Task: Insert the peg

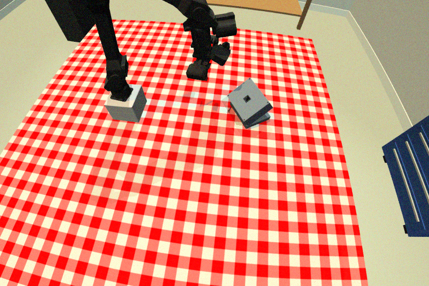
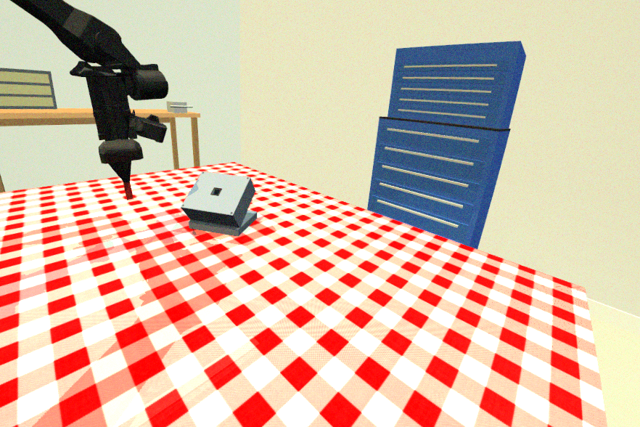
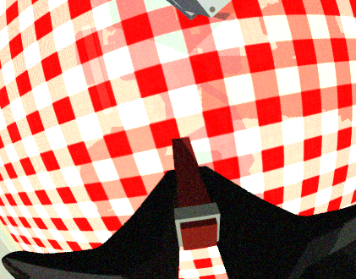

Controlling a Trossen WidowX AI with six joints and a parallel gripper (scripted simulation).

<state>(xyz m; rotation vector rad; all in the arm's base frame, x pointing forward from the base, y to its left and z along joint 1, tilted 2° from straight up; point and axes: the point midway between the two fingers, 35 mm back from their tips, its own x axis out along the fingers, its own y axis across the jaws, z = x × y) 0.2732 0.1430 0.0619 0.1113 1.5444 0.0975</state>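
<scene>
The grey sloped panel is 18 cm ahead of my gripper tip, 4 cm to the right of it and 6 cm below it. Round my gripper tip: dark red square peg 2 cm above.
</scene>
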